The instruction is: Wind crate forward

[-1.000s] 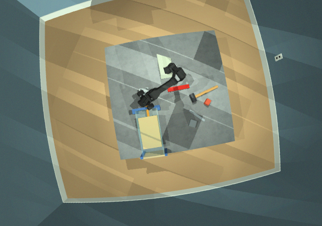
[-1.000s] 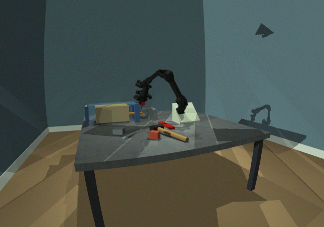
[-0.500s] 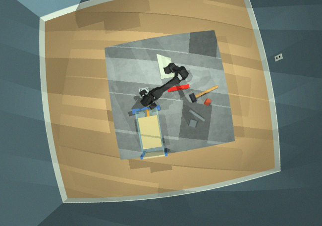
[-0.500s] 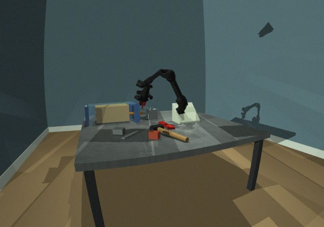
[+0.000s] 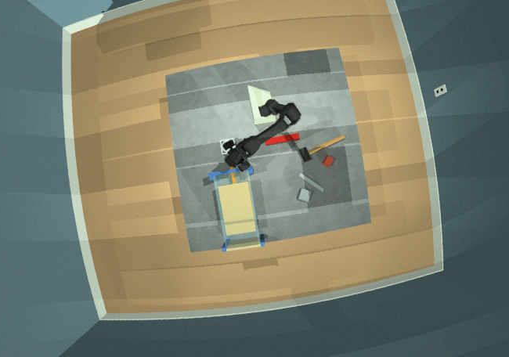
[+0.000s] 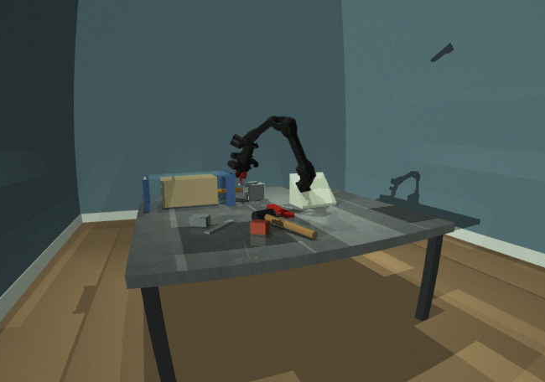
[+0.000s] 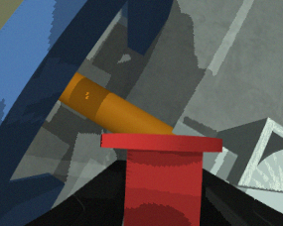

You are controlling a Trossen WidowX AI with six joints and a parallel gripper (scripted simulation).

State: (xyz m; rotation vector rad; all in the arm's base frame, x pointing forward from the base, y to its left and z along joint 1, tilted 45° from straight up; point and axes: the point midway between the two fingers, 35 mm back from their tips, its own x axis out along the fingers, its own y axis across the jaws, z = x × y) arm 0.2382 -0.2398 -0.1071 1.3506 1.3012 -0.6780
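Right now the winch handle is 4 cm behind my gripper tip, 3 cm below it and 1 cm to the left of it. Round my gripper tip: clear-panelled cubby (30 cm ahead, 6 cm to the right, 2 cm below); then grey winch (12 cm behind, 10 cm below, 2 cm to the right); then red spool-shaped handle grip (1 cm to the left, 1 cm behind).
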